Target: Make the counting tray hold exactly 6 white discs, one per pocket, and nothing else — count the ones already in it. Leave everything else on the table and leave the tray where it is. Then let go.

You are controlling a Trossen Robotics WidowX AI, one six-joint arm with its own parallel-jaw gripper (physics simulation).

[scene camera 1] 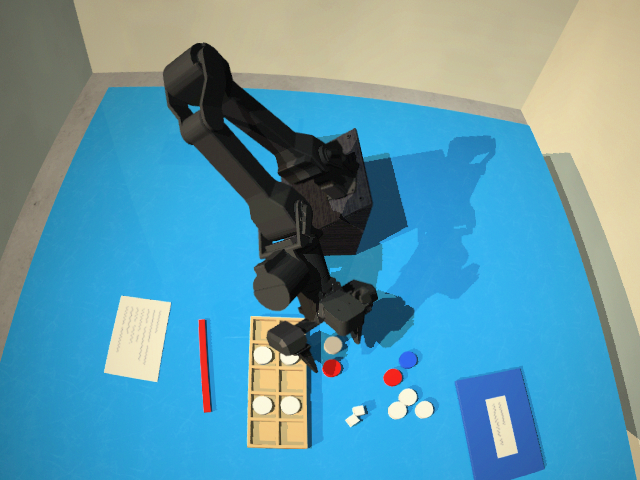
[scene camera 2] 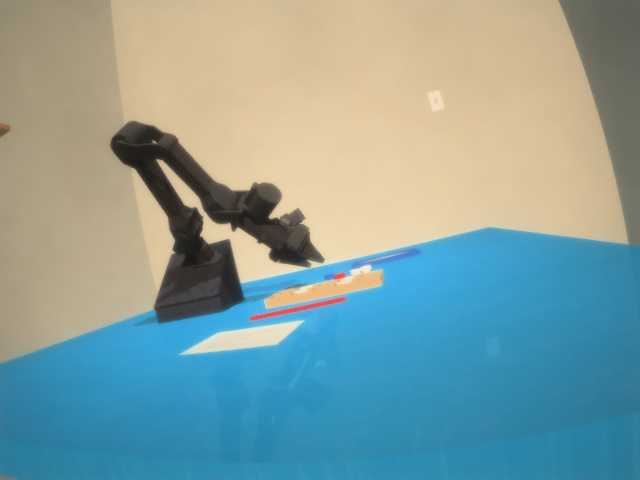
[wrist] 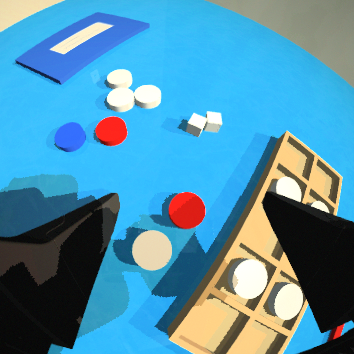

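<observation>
The tan ten-pocket tray (scene camera 1: 279,446) (scene camera 2: 361,283) (wrist: 220,265) holds four white discs: two in the second row from the robot base, two in the fourth. The top right pocket is hidden in scene camera 1. My gripper (scene camera 1: 336,356) (scene camera 2: 316,263) (wrist: 193,199) is open and empty, above the table by the tray's right side. Below it lies a single white disc (scene camera 1: 332,344) (wrist: 152,250), shaded, with a red disc (scene camera 1: 331,367) (wrist: 187,210) beside it. Three more white discs, the nearest to the blue disc being this one (scene camera 1: 407,396), lie close together further right.
A second red disc (scene camera 1: 392,377) (wrist: 111,131) lies beside a blue disc (scene camera 1: 408,359) (wrist: 70,136). Two white cubes (scene camera 1: 358,410) (wrist: 214,121) lie right of the tray. A blue book (scene camera 1: 467,428) lies far right. Left are a red stick (scene camera 1: 205,365) (scene camera 2: 298,308) and a paper (scene camera 1: 137,338).
</observation>
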